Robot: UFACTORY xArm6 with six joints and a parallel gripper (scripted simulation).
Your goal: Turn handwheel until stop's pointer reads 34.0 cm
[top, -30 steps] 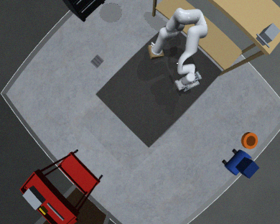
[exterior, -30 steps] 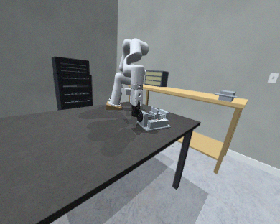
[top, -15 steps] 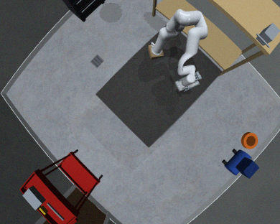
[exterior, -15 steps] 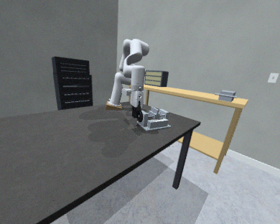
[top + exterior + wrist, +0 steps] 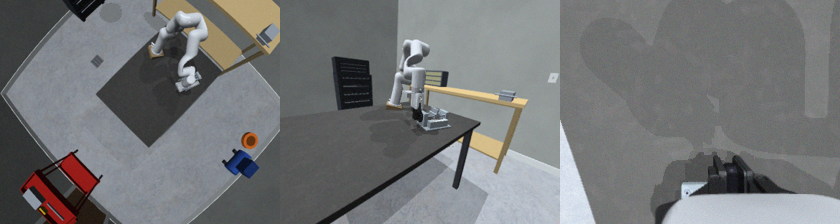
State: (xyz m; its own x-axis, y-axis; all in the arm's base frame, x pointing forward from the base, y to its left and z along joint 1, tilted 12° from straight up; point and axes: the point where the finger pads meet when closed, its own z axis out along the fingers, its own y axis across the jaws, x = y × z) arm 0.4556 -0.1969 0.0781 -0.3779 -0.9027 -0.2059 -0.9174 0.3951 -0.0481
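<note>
My hand is 2 cm to the right of the handwheel. From my hand the other things lie so: upright knob 1 cm to the left; then sliding stop 15 cm to the left, 5 cm ahead.
</note>
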